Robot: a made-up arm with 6 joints.
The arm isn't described. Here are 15 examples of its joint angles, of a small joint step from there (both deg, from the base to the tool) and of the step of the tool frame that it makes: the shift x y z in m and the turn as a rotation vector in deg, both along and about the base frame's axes.
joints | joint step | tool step
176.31 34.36 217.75 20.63 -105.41 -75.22 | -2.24 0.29 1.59 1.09 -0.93 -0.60 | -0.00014 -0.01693 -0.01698 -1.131 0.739 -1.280
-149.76 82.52 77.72 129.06 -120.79 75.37 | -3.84 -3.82 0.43 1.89 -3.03 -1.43 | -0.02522 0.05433 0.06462 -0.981 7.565 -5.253
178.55 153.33 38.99 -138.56 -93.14 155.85 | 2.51 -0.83 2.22 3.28 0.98 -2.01 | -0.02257 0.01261 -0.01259 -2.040 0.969 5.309
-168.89 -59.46 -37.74 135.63 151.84 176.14 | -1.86 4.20 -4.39 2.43 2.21 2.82 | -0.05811 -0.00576 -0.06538 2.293 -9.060 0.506
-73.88 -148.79 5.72 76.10 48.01 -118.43 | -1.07 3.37 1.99 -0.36 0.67 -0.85 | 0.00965 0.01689 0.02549 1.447 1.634 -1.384
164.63 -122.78 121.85 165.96 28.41 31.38 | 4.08 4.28 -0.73 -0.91 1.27 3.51 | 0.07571 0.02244 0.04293 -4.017 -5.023 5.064
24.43 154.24 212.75 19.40 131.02 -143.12 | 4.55 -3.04 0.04 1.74 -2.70 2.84 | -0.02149 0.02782 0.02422 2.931 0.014 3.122
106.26 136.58 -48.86 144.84 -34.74 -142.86 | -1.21 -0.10 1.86 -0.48 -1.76 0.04 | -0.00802 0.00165 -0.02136 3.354 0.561 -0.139
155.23 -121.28 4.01 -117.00 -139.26 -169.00 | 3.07 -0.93 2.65 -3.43 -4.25 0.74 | 0.04420 0.00586 -0.02391 7.170 3.480 4.148
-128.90 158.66 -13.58 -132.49 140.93 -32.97 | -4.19 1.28 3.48 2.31 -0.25 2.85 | 0.02505 -0.01995 -0.02268 -0.969 0.429 -5.535
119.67 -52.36 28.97 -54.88 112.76 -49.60 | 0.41 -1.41 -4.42 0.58 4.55 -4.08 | -0.01115 0.02246 -0.01785 1.725 2.296 -2.136
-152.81 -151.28 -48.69 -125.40 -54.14 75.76 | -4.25 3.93 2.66 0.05 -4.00 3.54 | 0.00638 -0.01249 0.01227 -0.457 3.588 -6.550
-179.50 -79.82 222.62 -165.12 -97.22 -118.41 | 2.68 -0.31 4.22 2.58 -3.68 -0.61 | -0.02987 0.00170 0.01965 -0.049 7.901 5.790
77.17 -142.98 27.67 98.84 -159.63 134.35 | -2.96 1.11 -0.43 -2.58 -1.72 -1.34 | -0.03676 0.00409 0.01986 -1.092 -0.761 -1.108
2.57 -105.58 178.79 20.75 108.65 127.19 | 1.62 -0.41 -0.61 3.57 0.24 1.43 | 0.00974 0.00022 -0.00111 -1.855 -0.651 4.348
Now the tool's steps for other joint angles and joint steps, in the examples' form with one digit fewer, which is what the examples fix.
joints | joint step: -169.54 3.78 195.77 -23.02 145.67 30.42 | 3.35 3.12 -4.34 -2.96 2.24 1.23
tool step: -0.0266 0.0256 0.0835 5.28 -4.69 4.30
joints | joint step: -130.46 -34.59 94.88 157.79 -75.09 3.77 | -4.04 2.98 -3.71 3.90 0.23 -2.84
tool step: -0.0246 -0.0920 0.0608 4.58 -3.82 -8.16
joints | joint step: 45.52 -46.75 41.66 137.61 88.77 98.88 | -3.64 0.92 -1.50 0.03 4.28 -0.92
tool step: 0.0124 0.0389 0.0065 -5.88 2.96 -3.57
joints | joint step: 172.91 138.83 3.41 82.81 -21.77 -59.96 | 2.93 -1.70 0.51 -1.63 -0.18 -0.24
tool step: -0.0273 0.0117 -0.0055 1.65 2.12 1.74
